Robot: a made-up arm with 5 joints. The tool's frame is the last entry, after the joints. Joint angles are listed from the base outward. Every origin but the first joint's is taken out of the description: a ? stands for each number. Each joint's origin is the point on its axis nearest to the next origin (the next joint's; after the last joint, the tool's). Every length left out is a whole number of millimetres.
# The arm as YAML. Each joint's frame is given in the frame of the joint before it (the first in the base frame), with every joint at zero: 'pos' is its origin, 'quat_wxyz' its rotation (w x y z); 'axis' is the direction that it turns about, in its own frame. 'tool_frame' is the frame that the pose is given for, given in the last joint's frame.
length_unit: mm
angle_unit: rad
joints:
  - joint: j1
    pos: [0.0, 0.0, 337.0]
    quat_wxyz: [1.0, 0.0, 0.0, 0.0]
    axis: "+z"
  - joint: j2
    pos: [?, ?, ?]
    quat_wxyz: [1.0, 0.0, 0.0, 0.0]
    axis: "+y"
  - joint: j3
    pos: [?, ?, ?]
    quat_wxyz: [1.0, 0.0, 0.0, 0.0]
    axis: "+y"
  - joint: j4
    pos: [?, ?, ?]
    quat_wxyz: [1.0, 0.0, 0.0, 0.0]
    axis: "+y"
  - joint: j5
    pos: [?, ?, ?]
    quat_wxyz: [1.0, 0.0, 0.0, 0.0]
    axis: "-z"
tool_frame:
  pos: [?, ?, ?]
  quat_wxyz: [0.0, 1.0, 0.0, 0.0]
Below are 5 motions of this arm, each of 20 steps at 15 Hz.
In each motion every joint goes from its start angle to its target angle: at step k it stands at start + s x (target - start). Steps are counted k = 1, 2, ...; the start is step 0. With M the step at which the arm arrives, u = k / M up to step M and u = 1 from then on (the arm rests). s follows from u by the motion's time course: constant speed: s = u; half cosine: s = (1 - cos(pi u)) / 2; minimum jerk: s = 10 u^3 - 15 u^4 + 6 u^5.
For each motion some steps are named. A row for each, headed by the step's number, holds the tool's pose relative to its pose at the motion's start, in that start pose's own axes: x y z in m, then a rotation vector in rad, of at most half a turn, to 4 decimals.
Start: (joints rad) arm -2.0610 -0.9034 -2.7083 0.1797 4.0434
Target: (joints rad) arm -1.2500 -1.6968 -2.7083 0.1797 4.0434
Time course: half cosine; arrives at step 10
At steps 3, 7, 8, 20:
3: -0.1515 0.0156 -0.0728 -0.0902 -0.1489 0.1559
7: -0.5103 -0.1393 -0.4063 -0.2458 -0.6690 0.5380
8: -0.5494 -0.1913 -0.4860 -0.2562 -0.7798 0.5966
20: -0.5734 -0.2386 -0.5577 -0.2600 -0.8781 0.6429

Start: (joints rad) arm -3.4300 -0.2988 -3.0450 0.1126 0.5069
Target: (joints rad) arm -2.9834 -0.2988 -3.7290 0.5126 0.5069
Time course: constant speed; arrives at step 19
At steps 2, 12, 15, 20:
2: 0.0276 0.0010 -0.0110 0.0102 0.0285 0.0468
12: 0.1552 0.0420 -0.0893 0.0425 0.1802 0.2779
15: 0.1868 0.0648 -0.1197 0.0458 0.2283 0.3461
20: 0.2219 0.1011 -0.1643 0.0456 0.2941 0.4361

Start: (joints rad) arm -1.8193 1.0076 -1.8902 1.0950 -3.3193
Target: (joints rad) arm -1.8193 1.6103 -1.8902 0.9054 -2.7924
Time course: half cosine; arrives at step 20
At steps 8, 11, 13, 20:
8: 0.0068 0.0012 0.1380 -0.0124 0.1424 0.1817
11: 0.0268 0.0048 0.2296 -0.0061 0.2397 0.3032
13: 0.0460 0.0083 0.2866 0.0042 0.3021 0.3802
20: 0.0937 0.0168 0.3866 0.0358 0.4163 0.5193

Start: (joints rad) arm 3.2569 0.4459 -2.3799 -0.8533 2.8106
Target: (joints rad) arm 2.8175 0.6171 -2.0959 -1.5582 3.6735
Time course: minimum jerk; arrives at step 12
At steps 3, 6, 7, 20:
3: 0.0189 -0.0136 -0.0133 0.0219 -0.0205 0.0465
6: 0.0818 -0.0744 -0.0735 0.0772 -0.1163 0.2202
7: 0.1014 -0.1007 -0.1006 0.0853 -0.1581 0.2855
20: 0.1346 -0.1629 -0.1692 0.0750 -0.2545 0.4289

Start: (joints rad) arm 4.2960 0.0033 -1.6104 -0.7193 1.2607
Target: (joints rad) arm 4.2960 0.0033 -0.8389 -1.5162 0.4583
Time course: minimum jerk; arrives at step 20
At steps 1, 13, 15, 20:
1: -0.0001 0.0002 -0.0001 0.0000 0.0000 -0.0009
13: -0.0364 0.1137 -0.1255 0.0161 0.0114 -0.6137
15: -0.0402 0.1254 -0.1533 0.0182 0.0144 -0.7193
20: -0.0425 0.1327 -0.1761 0.0198 0.0170 -0.8024

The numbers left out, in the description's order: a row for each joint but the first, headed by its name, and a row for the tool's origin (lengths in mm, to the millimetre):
j2: 0.0 0.0 0.0
j3: 67.0 0.0 354.0
j4: 66.0 0.0 -291.0
j5: 105.0 0.0 -134.0
tool: 0.0 0.0 0.0

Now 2 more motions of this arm.
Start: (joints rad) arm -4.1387 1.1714 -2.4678 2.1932 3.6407
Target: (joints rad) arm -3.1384 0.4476 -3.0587 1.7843 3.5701
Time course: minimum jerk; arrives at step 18
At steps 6, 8, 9, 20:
6: 0.1414 0.0771 -0.1007 -0.0480 -0.3832 -0.1739
8: 0.3026 0.1241 -0.1578 -0.1261 -0.6967 -0.3707
9: 0.4005 0.1356 -0.1748 -0.1854 -0.8559 -0.4937
20: 0.8424 -0.0052 -0.1382 -0.6686 -1.4253 -1.1794

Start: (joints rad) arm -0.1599 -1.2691 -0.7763 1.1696 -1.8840
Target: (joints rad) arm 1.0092 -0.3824 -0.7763 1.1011 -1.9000
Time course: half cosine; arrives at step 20
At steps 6, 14, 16, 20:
6: 0.0254 0.0336 0.0575 0.1064 0.2152 -0.1728
14: 0.2382 0.0382 0.1582 0.4163 0.6586 -0.8160
16: 0.2873 0.0158 0.1603 0.4703 0.7080 -0.9584
20: 0.3280 -0.0100 0.1579 0.5144 0.7406 -1.0857

